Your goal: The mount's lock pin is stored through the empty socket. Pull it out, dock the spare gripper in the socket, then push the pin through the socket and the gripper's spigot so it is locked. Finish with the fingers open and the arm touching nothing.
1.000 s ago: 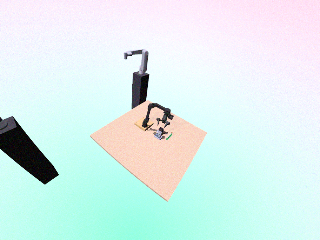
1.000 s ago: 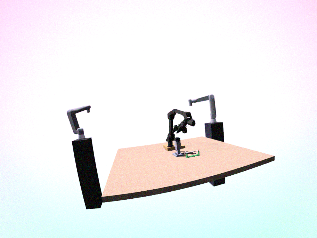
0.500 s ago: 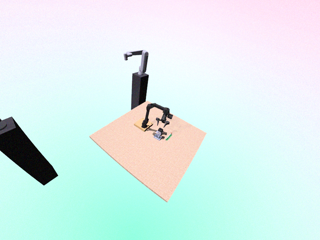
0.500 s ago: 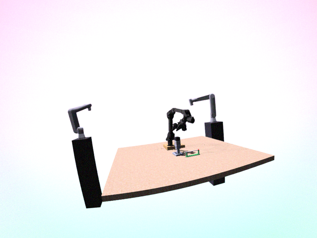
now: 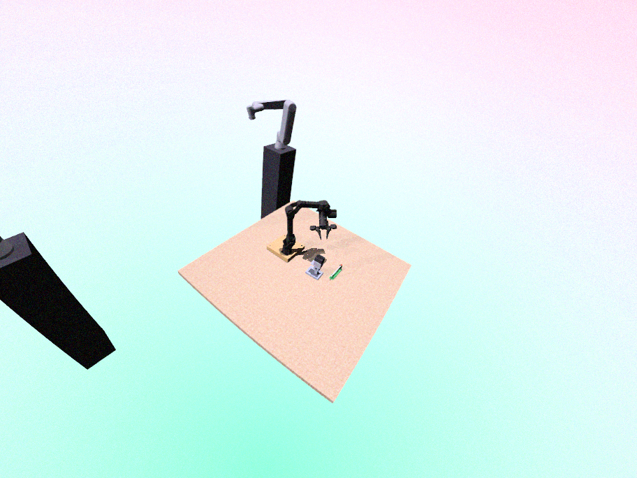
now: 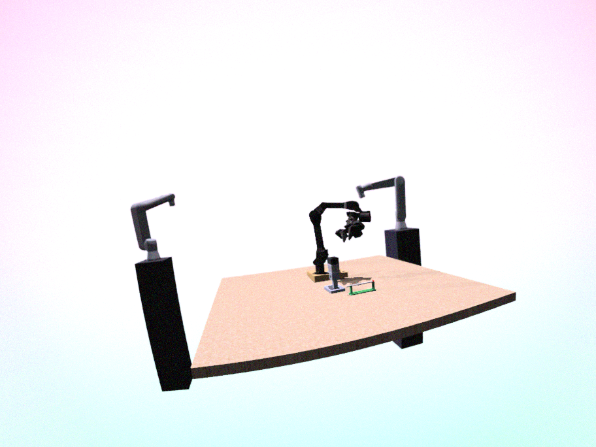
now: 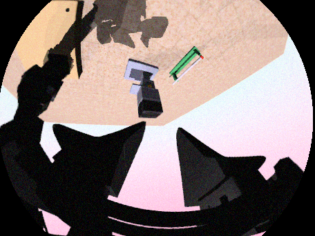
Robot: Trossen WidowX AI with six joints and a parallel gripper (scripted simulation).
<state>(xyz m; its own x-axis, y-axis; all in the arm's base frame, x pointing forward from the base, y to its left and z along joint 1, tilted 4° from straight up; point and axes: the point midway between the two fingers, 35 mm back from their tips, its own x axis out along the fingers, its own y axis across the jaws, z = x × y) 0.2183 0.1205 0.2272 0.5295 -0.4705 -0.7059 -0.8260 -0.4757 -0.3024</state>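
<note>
Right now my gripper tip is 16 cm short of the green cradle, 1 cm to the right of it and 22 cm above it. The rest, counted from my gripper tip: spare gripper: 5 cm ahead, 10 cm to the right, 12 cm below; mount: 4 cm ahead, 10 cm to the right, 19 cm below.
</note>
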